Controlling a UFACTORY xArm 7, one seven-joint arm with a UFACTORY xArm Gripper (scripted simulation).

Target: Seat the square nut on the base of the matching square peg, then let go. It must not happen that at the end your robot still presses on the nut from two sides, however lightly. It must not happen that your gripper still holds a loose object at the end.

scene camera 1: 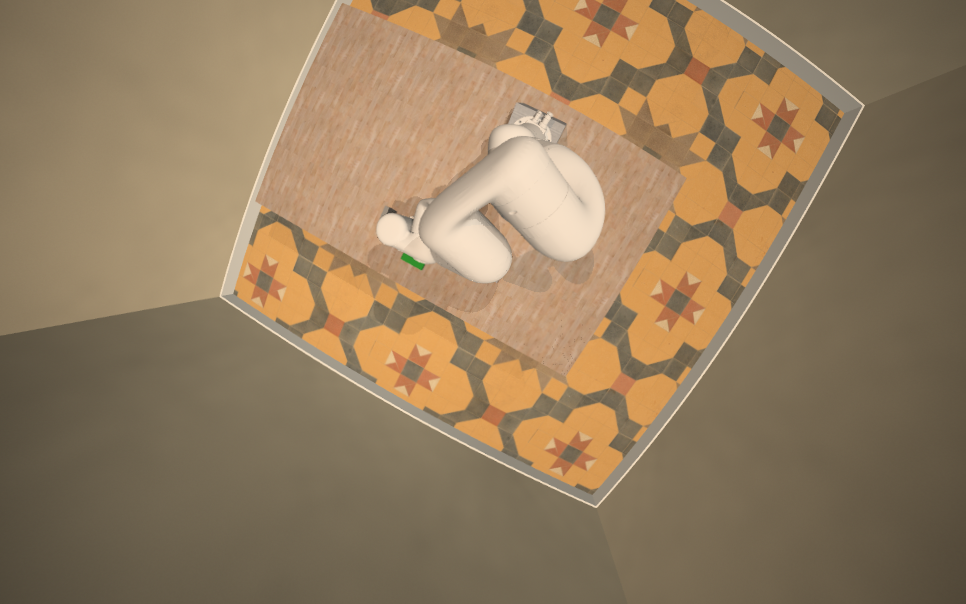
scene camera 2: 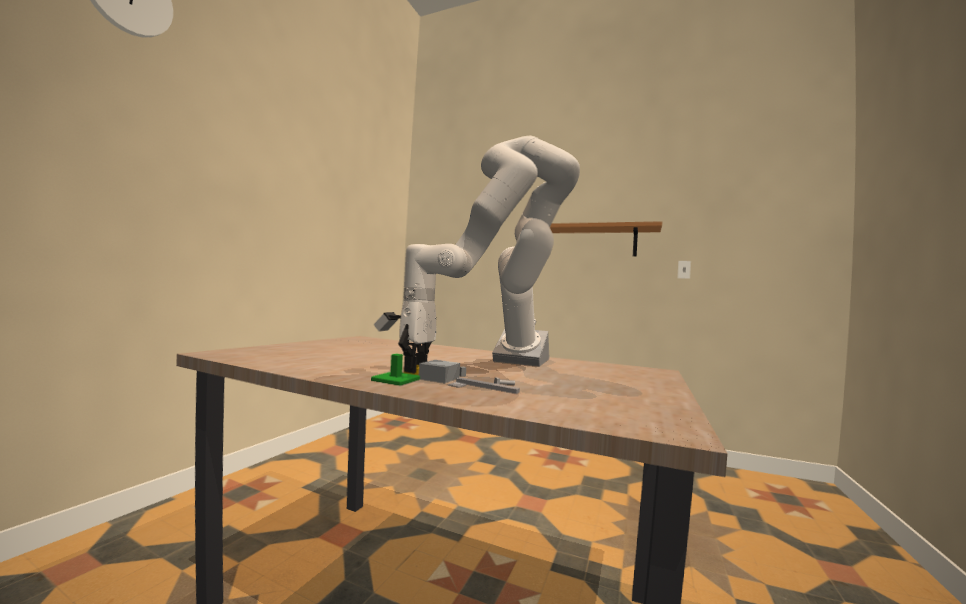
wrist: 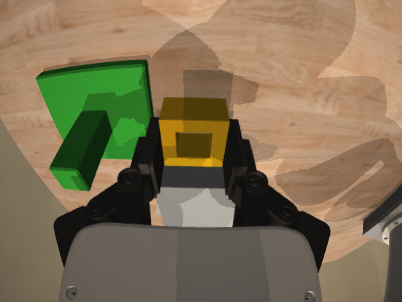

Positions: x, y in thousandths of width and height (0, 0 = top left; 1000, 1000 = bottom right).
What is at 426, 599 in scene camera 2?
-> My gripper.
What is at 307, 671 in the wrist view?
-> My gripper.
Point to a grey block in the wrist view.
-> At 474, 651
